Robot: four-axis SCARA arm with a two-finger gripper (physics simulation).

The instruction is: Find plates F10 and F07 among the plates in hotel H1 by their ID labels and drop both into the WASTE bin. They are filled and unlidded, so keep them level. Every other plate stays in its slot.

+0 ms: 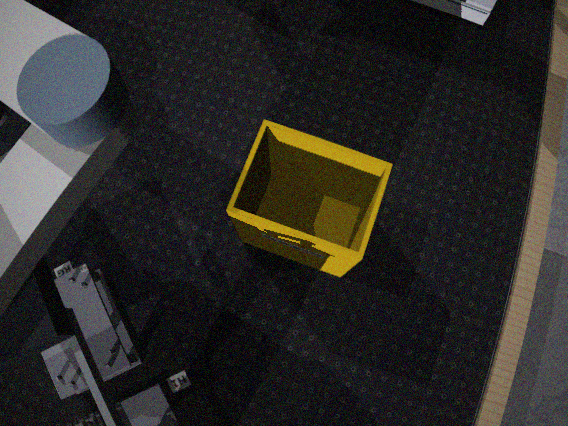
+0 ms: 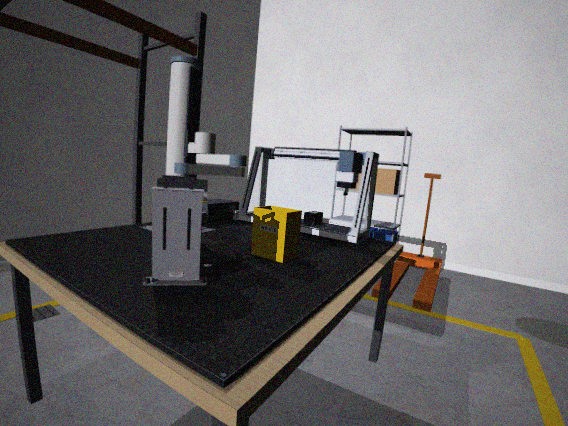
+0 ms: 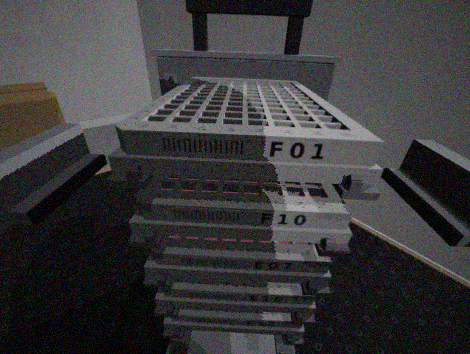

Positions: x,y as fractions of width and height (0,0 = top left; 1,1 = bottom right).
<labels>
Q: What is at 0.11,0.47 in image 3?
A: The gripper.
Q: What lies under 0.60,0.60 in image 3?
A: A plate F10.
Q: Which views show the plate F01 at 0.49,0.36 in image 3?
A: Image 3 only.
</labels>
